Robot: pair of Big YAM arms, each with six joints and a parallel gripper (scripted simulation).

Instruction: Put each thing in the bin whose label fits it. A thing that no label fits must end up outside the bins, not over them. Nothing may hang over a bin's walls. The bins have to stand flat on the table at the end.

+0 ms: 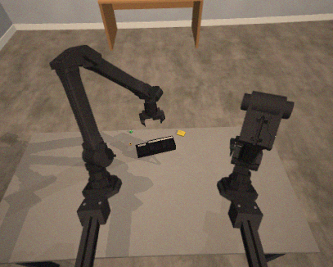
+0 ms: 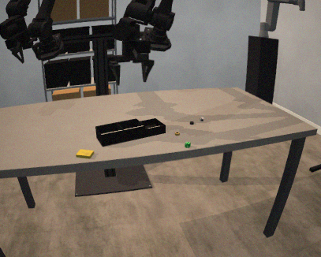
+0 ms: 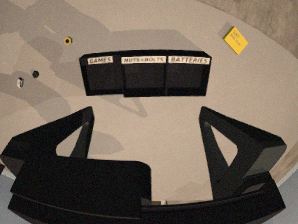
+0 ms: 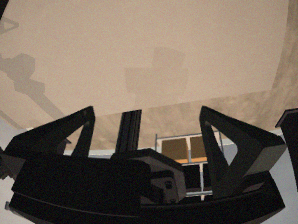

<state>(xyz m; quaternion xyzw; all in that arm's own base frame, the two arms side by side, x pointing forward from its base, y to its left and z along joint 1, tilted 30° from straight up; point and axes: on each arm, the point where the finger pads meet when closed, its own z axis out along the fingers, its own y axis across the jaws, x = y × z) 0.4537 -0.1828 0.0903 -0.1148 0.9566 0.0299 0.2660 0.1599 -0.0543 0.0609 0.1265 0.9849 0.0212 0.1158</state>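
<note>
Right now the small black piece is 25 cm to the left of my left hand, 21 cm below it and 9 cm behind it. From my left hand the other things lie so: small yellow ring 21 cm below, 16 cm to the left; green cube 21 cm below, 17 cm to the left, 10 cm ahead; flat yellow piece 21 cm below, 18 cm to the right, 9 cm ahead.
</note>
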